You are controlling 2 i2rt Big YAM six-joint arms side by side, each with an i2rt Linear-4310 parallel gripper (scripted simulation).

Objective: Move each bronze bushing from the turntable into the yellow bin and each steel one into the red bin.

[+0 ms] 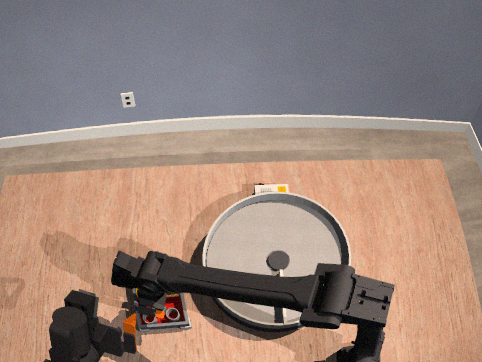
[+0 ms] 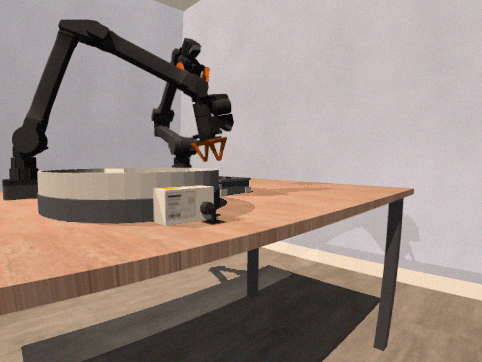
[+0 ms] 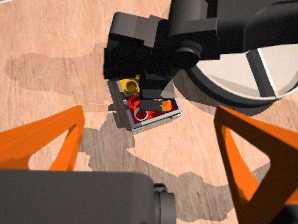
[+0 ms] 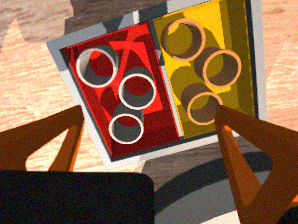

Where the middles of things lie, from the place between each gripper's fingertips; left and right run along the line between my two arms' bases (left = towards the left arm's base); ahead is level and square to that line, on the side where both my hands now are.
Scene:
My right hand (image 2: 212, 161) is 20 mm past the red bin (image 4: 134, 45) and 100 mm above it. Round my right hand: turntable (image 1: 264, 237): 80 mm ahead, 350 mm to the right, 60 mm below.
The red bin is 410 mm below my left hand, 110 mm ahead of it and 50 mm to the right of it. From my left hand the other things lie so: turntable (400 mm to the right, 370 mm below, 220 mm ahead).

